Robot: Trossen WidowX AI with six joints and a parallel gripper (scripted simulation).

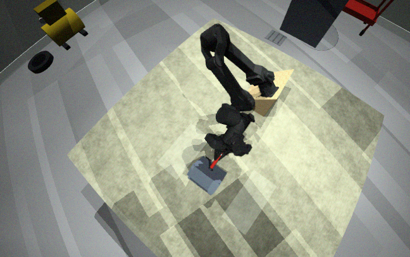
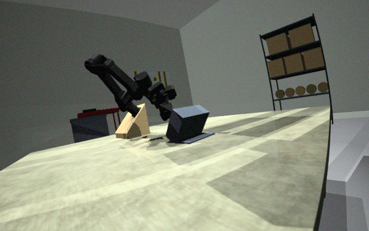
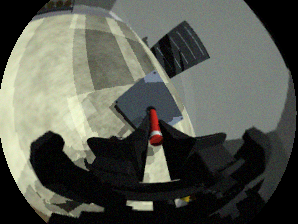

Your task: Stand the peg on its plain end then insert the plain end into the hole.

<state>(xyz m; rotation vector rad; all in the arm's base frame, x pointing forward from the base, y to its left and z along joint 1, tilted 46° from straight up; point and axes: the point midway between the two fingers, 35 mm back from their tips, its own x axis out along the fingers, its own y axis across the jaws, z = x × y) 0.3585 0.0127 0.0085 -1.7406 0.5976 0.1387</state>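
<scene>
Now: the red peg 1 cm behind my gripper tip and 1 cm above it. Round my gripper tip: blue-grey sloped panel 6 cm ahead, 1 cm to the left, 5 cm below.
</scene>
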